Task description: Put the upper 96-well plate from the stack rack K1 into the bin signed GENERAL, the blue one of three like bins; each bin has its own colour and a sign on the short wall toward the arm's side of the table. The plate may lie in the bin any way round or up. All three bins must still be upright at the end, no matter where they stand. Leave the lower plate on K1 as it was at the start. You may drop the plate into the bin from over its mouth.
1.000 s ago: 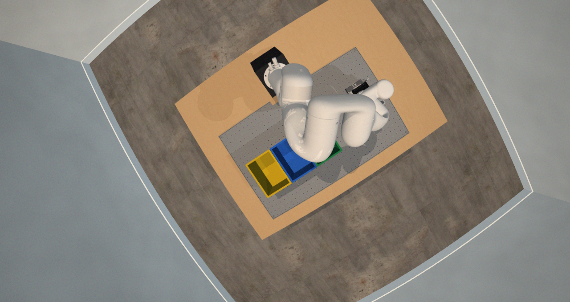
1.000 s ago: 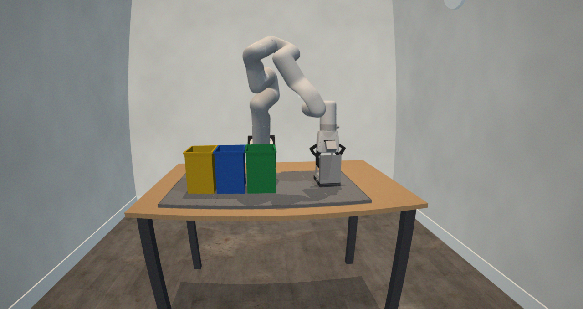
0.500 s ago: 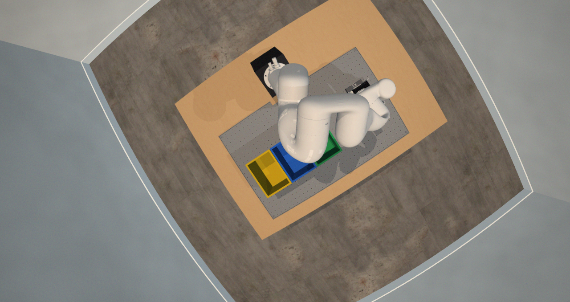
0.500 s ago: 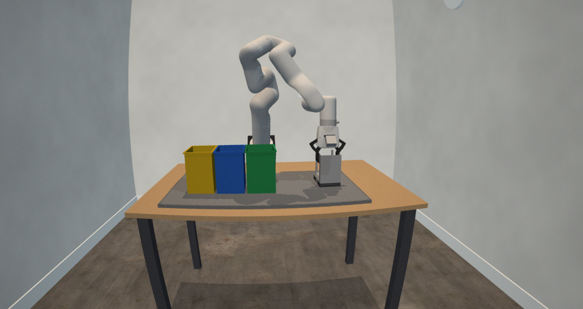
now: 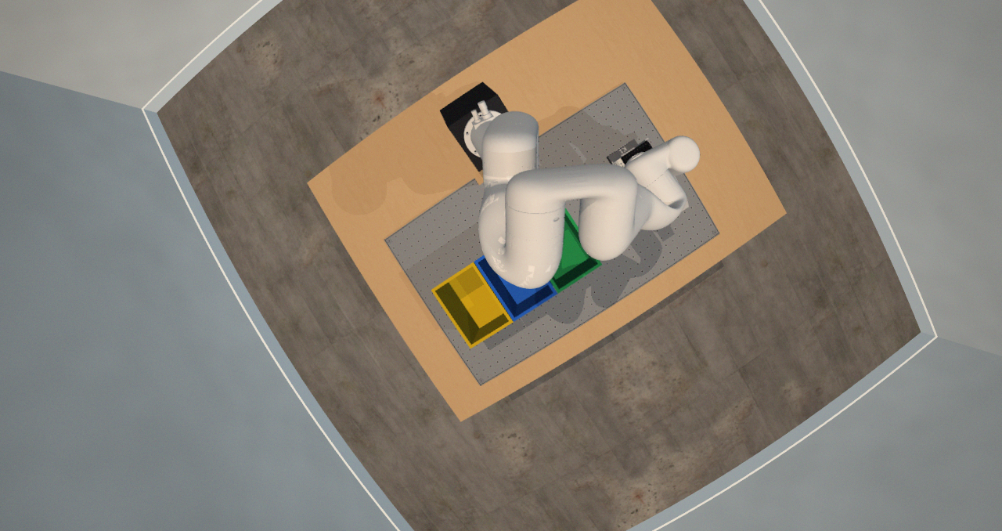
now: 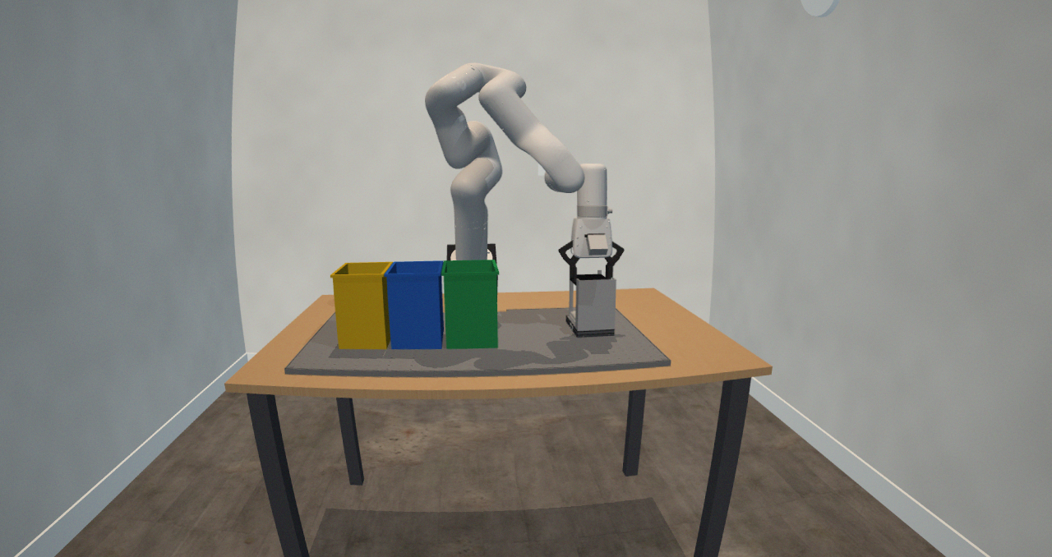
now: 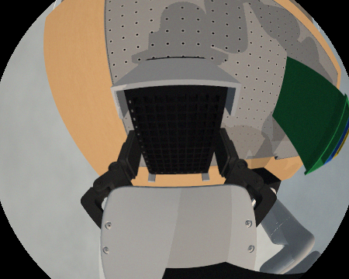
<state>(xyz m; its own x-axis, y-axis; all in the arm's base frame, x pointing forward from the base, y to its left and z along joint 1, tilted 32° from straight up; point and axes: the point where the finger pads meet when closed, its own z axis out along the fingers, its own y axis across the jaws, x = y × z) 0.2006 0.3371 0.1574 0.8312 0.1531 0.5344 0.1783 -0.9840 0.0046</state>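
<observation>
The white plate lies 110 mm below my hand. Also, from my hand: black 96-well plate (10 mm below); green bin (100 mm ahead, 290 mm to the right, 50 mm below); blue bin (130 mm ahead, 420 mm to the right, 50 mm below).
</observation>
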